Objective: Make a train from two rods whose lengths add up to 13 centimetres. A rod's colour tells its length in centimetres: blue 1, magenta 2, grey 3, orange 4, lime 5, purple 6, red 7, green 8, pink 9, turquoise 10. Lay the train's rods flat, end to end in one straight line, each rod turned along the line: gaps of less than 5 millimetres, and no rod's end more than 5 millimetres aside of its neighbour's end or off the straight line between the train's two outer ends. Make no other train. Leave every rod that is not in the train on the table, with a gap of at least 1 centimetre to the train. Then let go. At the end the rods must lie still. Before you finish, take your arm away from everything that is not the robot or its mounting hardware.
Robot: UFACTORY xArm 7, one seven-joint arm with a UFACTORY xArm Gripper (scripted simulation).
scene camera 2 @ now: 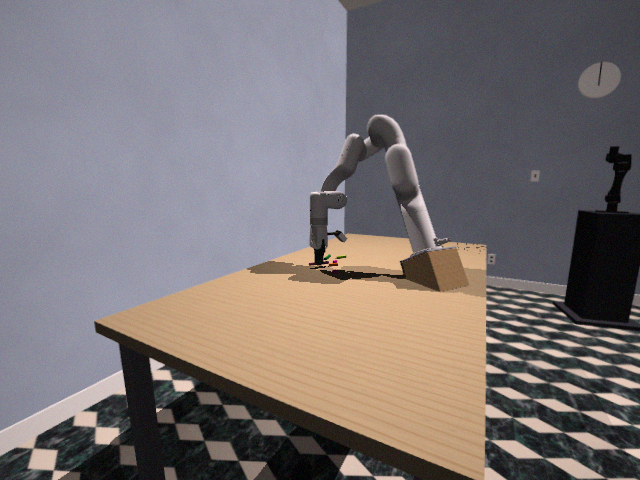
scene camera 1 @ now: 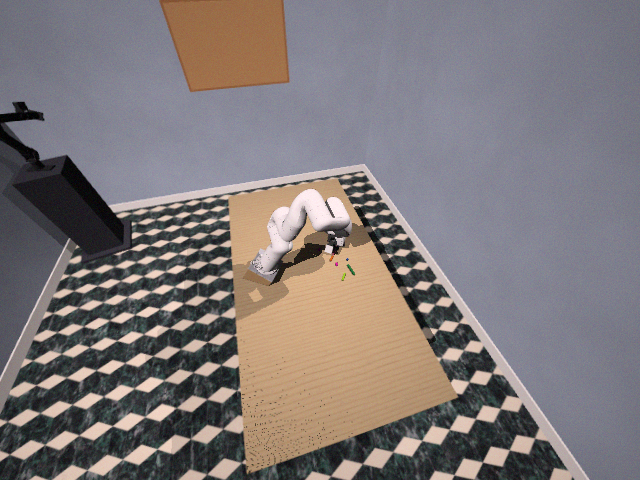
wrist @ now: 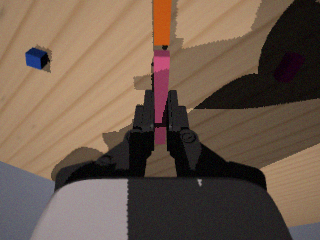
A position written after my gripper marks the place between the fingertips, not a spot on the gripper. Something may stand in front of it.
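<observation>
My own gripper [wrist: 160,103] is here in the picture, and I can see a pink rod [wrist: 161,57] as well.
</observation>
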